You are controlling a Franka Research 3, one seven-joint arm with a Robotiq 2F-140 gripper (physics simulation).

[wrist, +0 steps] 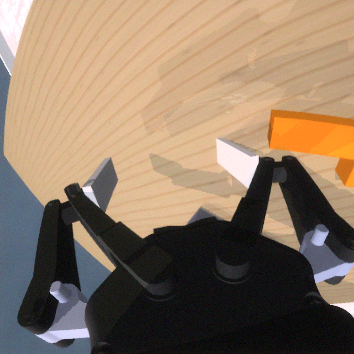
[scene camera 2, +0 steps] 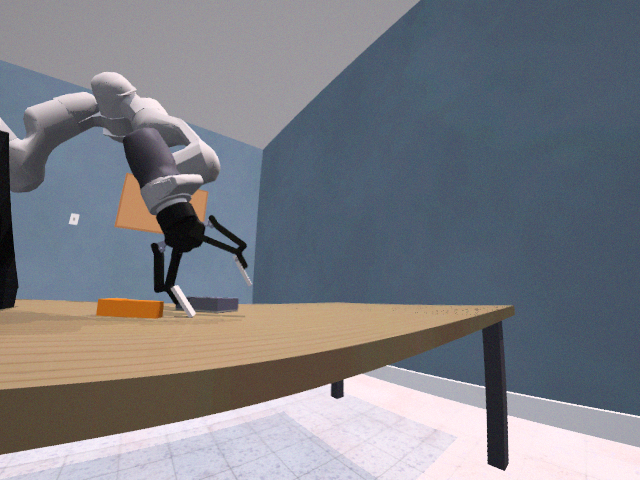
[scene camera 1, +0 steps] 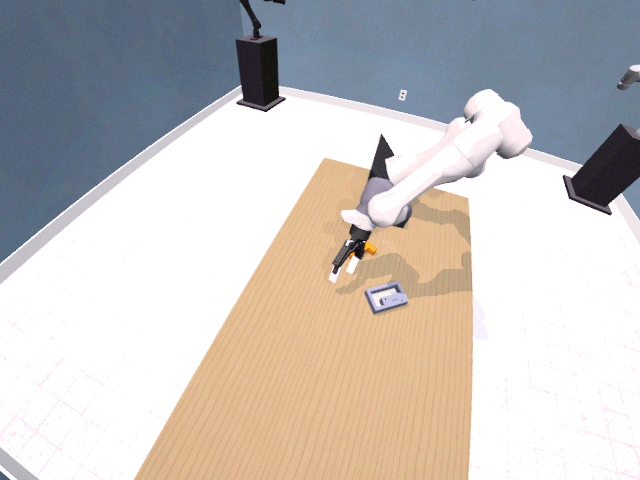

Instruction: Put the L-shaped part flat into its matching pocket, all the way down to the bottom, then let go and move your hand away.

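Note:
The orange L-shaped part (scene camera 1: 370,248) (scene camera 2: 130,307) (wrist: 310,134) lies flat on the table, outside the pocket. It is partly behind the gripper in scene camera 1 and cut off by the right edge of the wrist view. The grey-blue tray with the pocket (scene camera 1: 391,306) (scene camera 2: 214,303) stands apart from the part; a light pocket floor and a raised block show inside it. My gripper (scene camera 1: 343,270) (scene camera 2: 221,299) (wrist: 165,158) is wide open, empty and tilted. One fingertip is low by the table beside the part, the other is higher. The part is outside the fingers, past the right one in the wrist view.
The wooden table (scene camera 1: 320,387) (scene camera 2: 310,330) (wrist: 100,75) bears the part and the tray. The table's left edge in scene camera 1 lies beyond the fingertips. Black pedestals (scene camera 1: 258,72) (scene camera 1: 607,167) stand on the floor away from the table.

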